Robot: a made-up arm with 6 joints. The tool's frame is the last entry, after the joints. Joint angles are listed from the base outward. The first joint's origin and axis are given. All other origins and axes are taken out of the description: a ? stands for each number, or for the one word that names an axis. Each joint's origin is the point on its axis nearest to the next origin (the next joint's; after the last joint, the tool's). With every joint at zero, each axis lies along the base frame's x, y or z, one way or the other. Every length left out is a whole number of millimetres.
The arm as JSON. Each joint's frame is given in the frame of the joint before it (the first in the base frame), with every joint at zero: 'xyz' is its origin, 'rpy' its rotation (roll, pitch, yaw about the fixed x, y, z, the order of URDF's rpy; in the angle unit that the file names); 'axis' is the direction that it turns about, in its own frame. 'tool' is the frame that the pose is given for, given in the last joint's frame.
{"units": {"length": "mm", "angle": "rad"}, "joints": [
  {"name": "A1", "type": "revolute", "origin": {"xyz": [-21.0, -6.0, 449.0], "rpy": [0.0, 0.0, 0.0]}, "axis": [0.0, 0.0, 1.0]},
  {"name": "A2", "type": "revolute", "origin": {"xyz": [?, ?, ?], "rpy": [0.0, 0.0, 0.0]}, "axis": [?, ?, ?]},
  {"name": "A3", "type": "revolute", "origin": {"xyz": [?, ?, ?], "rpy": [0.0, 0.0, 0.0]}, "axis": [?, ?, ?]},
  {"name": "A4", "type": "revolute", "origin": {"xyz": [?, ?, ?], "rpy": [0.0, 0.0, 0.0]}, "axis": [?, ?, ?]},
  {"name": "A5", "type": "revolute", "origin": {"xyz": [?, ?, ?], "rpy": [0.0, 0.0, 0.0]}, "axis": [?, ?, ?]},
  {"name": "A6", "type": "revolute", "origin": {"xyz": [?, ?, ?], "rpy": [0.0, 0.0, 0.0]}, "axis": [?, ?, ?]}
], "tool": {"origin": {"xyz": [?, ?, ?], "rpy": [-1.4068, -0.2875, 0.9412]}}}
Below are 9 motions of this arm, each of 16 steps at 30 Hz.
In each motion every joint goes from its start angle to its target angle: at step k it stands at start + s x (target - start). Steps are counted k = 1, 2, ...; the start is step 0. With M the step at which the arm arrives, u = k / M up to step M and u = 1 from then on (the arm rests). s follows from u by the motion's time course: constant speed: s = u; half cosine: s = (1 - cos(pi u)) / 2; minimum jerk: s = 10 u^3 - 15 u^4 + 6 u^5.
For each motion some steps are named. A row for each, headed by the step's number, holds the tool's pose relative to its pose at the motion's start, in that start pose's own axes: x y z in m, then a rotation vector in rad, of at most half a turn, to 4 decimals.
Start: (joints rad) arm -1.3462 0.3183 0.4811 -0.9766 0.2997 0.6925
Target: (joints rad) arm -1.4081 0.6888 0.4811 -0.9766 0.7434 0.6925
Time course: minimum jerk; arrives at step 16
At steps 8, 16:
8: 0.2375 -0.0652 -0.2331 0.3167 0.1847 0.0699
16: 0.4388 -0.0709 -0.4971 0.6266 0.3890 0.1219

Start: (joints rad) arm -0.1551 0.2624 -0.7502 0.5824 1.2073 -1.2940
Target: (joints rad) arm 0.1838 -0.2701 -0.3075 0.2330 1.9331 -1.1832
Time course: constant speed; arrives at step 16
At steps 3, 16:
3: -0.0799 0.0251 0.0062 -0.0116 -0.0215 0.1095
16: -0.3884 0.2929 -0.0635 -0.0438 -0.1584 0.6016

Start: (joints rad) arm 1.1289 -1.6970 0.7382 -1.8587 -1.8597 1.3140
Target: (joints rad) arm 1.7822 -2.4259 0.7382 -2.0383 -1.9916 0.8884
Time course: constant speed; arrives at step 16
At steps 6, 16:
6: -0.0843 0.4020 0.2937 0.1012 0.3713 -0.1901
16: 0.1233 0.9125 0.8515 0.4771 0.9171 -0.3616

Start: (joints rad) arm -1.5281 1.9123 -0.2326 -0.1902 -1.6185 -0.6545
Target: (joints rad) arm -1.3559 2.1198 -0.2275 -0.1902 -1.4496 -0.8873
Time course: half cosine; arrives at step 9
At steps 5, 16:
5: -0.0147 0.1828 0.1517 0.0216 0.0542 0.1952
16: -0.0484 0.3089 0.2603 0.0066 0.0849 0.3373

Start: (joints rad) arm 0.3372 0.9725 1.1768 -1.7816 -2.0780 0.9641
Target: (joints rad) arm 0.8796 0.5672 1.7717 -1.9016 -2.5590 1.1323
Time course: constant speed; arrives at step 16
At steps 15, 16:
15: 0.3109 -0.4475 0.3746 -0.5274 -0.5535 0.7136
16: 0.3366 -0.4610 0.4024 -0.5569 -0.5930 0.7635

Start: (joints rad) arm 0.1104 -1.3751 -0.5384 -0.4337 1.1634 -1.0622
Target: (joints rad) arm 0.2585 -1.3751 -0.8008 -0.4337 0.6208 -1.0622
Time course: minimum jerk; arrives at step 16
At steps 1, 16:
1: -0.0003 -0.0001 -0.0007 0.0006 -0.0005 -0.0015
16: -0.1239 0.0477 -0.3359 0.3146 -0.1646 -0.6747

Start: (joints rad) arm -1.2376 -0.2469 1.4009 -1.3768 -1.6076 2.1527
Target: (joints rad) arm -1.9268 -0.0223 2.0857 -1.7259 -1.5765 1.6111
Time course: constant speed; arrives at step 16
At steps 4, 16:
4: -0.0909 0.0734 -0.1940 0.1674 -0.0533 -0.1817
16: -0.0514 0.4421 -0.6489 0.5590 -0.3049 -0.5793

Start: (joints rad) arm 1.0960 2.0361 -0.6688 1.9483 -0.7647 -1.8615
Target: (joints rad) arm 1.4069 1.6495 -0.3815 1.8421 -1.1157 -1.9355
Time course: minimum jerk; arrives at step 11
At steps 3, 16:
3: 0.0155 0.0461 0.0590 -0.0024 0.0140 -0.0066
16: 0.0296 0.4309 0.4189 -0.0106 0.0858 -0.0512

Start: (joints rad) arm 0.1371 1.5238 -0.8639 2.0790 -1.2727 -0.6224
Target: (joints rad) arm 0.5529 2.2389 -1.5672 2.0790 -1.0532 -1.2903
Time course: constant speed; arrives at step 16
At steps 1, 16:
1: -0.0373 0.0106 -0.0344 0.0156 0.0526 0.0112
16: -0.6549 0.3134 -0.2746 0.1583 0.7823 0.3259

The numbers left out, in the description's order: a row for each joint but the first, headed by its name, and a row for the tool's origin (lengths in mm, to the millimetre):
A2: xyz -13.0 64.0 0.0, axis 0.0 1.0 0.0
A3: xyz 28.0 0.0 883.0, axis 0.0 1.0 0.0
A4: xyz 24.0 0.0 666.0, axis 0.0 0.0 1.0
A5: xyz -30.0 8.0 0.0, axis 0.0 1.0 0.0
A6: xyz -2.0 0.0 194.0, axis 0.0 0.0 1.0
tool: xyz -25.0 -1.0 0.0

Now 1 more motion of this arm.
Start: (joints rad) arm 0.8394 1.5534 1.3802 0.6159 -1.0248 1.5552
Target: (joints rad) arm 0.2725 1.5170 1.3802 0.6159 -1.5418 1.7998
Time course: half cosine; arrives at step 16
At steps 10, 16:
10: -0.0533 -0.0614 0.4684 -0.4541 -0.3647 0.2190
16: -0.1197 -0.0381 0.6683 -0.6725 -0.4735 0.3267

